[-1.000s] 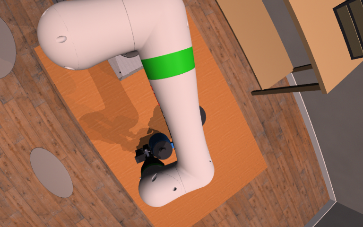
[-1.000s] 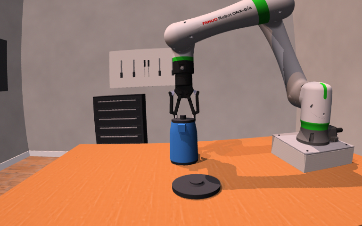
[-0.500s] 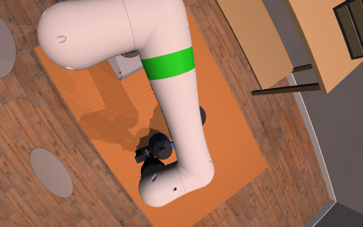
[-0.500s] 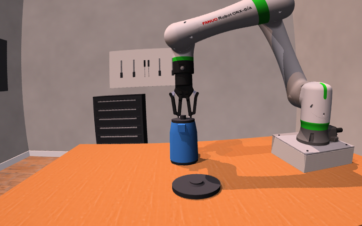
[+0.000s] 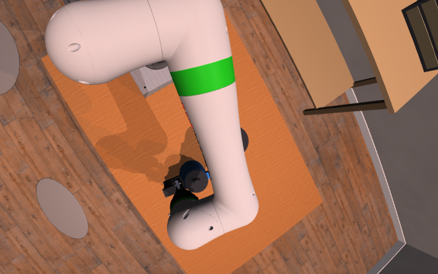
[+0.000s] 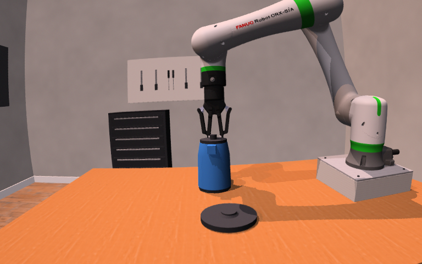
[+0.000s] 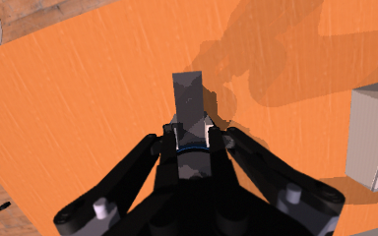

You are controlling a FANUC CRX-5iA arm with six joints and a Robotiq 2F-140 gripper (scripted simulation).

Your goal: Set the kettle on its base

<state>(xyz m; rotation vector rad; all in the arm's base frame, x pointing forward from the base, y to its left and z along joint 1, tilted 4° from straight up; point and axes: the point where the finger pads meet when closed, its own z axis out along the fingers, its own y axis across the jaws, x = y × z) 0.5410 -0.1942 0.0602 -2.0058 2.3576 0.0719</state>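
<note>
My hand is 5 cm above the blue kettle, 3 cm to the right of it and 1 cm short of it. Round my hand: dark round base: 33 cm to the left, 14 cm below, 1 cm behind.
</note>
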